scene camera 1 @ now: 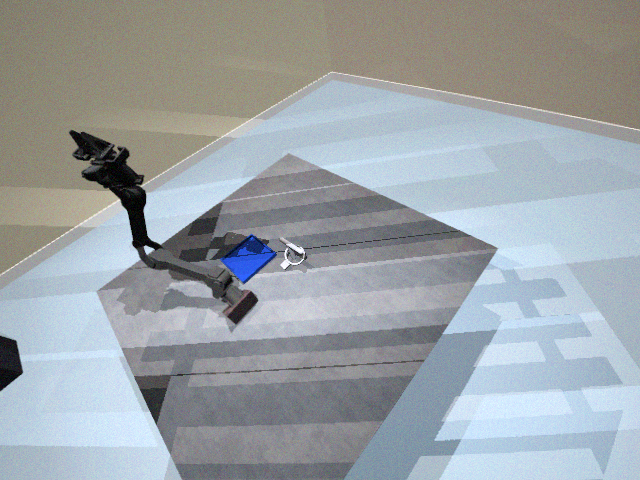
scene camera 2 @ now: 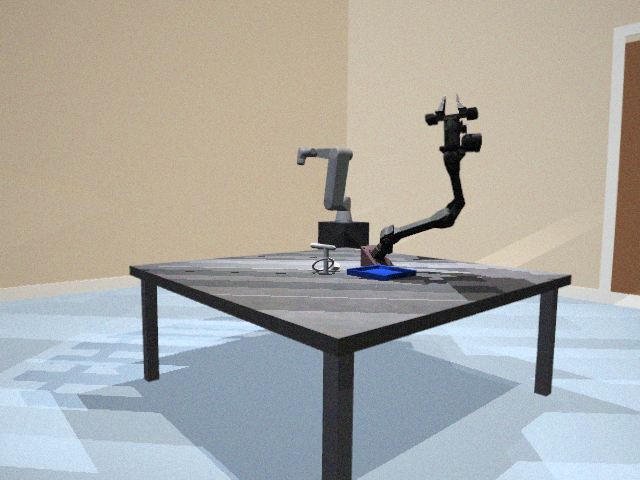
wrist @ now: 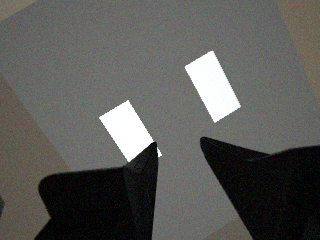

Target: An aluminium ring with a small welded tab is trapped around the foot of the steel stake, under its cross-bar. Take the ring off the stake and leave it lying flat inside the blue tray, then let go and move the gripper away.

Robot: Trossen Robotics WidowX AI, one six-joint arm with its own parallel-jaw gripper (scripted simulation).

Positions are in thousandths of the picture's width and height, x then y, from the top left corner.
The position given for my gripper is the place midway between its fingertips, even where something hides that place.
Labels:
my gripper: scene camera 1 118,274; scene camera 2 704,197; wrist 558,602

